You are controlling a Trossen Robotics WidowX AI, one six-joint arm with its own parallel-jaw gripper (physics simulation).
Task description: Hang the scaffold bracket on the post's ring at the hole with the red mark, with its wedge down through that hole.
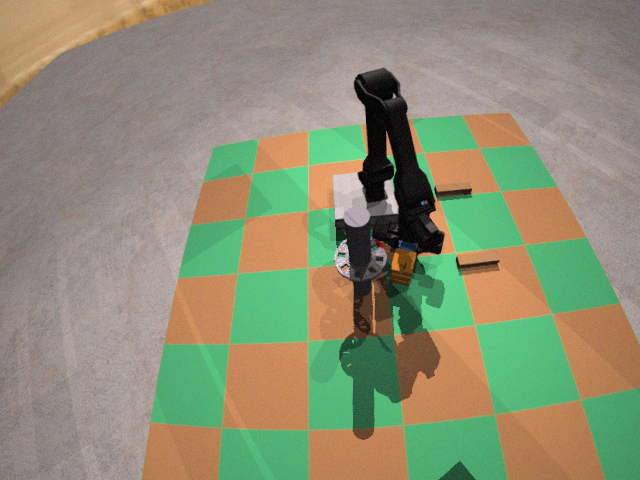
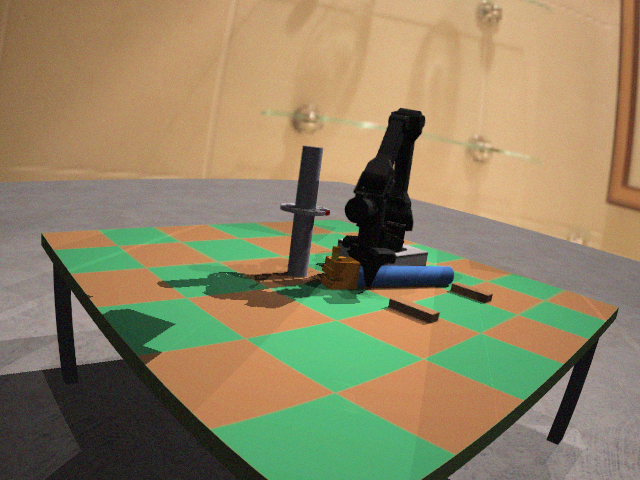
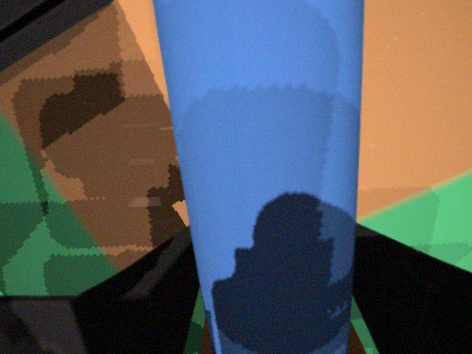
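The scaffold bracket is a blue tube (image 1: 408,246) (image 2: 413,276) (image 3: 263,140) with an orange head (image 1: 403,267) (image 2: 341,272). It lies low on the checkered mat (image 1: 270,305), right of the post. My gripper (image 1: 409,246) (image 2: 370,273) (image 3: 268,230) is down over the tube near the head. Its black fingers press both sides of the tube. The dark post (image 1: 358,243) (image 2: 308,190) stands upright and carries a grey ring (image 1: 341,252) (image 2: 291,208) with several holes. A red mark (image 1: 379,245) (image 2: 327,211) sits on the ring's side that faces the arm. The wedge is hidden.
Two brown bars (image 1: 453,190) (image 1: 477,261) (image 2: 413,310) (image 2: 471,291) lie on the mat right of the arm. The arm's grey base block (image 1: 349,190) (image 2: 413,257) stands just behind the post.
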